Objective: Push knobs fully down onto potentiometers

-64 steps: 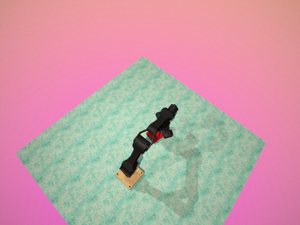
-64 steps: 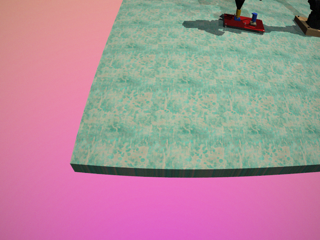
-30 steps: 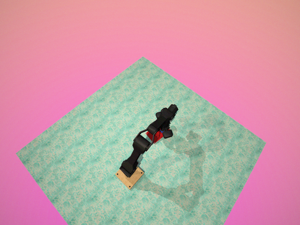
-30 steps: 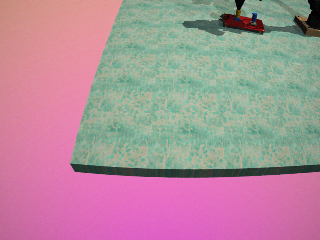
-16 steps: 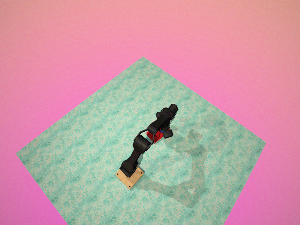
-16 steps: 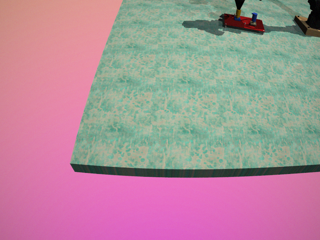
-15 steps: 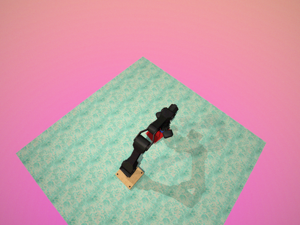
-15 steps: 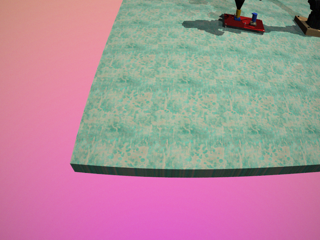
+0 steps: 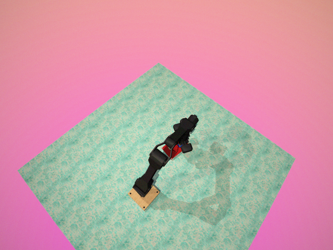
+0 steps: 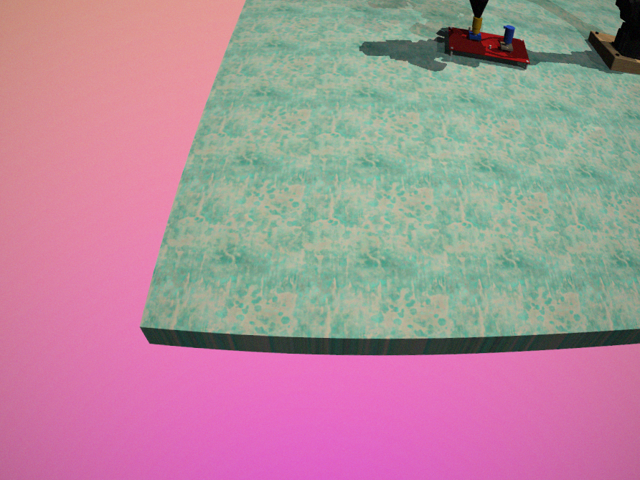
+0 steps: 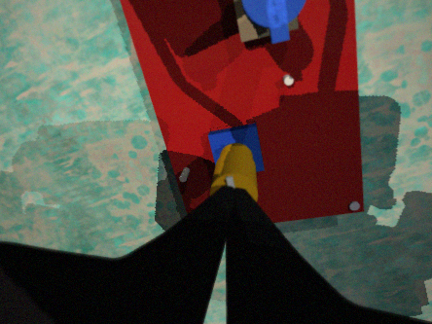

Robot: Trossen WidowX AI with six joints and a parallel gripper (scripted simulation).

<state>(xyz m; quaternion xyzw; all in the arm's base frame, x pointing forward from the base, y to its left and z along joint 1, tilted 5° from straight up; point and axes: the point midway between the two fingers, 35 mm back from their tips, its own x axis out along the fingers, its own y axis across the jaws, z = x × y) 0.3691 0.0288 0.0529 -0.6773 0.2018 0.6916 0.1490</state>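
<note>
Right now my gripper tip is 2 cm above the blue potentiometer. The rest, counted from my gripper tip: tan potentiometer (6 cm behind, 3 cm to the left, 2 cm below).
</note>
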